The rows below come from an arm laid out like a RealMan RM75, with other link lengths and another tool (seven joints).
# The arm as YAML. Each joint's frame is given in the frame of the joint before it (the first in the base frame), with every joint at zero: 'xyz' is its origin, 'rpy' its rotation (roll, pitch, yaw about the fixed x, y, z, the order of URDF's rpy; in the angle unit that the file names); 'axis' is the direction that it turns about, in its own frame. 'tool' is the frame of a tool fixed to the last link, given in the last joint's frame.
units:
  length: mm
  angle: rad
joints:
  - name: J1
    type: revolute
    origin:
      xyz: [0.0, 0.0, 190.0]
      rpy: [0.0, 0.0, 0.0]
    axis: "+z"
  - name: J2
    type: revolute
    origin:
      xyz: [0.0, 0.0, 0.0]
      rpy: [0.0, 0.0, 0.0]
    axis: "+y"
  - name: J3
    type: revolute
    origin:
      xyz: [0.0, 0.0, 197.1]
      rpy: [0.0, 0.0, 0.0]
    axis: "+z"
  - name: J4
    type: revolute
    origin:
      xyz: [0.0, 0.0, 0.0]
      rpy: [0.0, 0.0, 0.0]
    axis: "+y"
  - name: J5
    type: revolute
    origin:
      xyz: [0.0, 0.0, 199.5]
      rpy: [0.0, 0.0, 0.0]
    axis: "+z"
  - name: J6
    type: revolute
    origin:
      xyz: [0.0, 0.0, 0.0]
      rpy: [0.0, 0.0, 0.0]
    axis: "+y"
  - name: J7
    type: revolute
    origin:
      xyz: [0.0, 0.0, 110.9]
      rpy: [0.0, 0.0, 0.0]
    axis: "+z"
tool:
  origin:
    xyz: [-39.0, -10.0, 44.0]
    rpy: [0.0, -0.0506, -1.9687]
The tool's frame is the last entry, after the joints.
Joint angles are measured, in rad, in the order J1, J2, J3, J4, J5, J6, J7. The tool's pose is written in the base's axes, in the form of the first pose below.
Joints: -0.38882 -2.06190 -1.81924 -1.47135 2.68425 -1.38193 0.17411
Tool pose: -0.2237, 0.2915, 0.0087, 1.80, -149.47, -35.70
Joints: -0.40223 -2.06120 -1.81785 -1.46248 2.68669 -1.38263 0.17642
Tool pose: -0.2219, 0.2935, 0.0079, 1.05, -149.44, -35.31
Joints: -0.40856 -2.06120 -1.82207 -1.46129 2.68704 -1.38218 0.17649
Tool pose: -0.2206, 0.2950, 0.0085, 0.86, -149.48, -35.64
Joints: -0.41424 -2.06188 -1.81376 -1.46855 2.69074 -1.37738 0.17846
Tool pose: -0.2171, 0.2974, 0.0083, -0.69, -149.28, -36.01
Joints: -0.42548 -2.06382 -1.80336 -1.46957 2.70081 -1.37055 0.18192
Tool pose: -0.2136, 0.3005, 0.0074, -2.60, -148.81, -36.14
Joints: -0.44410 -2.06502 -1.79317 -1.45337 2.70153 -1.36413 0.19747
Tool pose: -0.2104, 0.3037, 0.0040, -4.96, -148.82, -35.15
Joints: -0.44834 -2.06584 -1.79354 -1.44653 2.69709 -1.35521 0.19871
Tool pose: -0.2095, 0.3052, 0.0028, -5.19, -149.12, -35.47
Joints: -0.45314 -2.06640 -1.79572 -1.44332 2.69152 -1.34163 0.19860
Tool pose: -0.2076, 0.3080, 0.0023, -5.57, -149.45, -36.47
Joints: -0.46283 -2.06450 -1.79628 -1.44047 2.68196 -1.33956 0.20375
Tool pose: -0.2044, 0.3102, 0.0018, -6.53, -149.90, -36.59
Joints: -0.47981 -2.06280 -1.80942 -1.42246 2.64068 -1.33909 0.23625
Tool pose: -0.1996, 0.3129, -0.0009, -8.45, -152.05, -35.87
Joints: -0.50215 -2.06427 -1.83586 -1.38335 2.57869 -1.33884 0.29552
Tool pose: -0.1953, 0.3155, -0.0063, -10.89, -155.48, -34.29
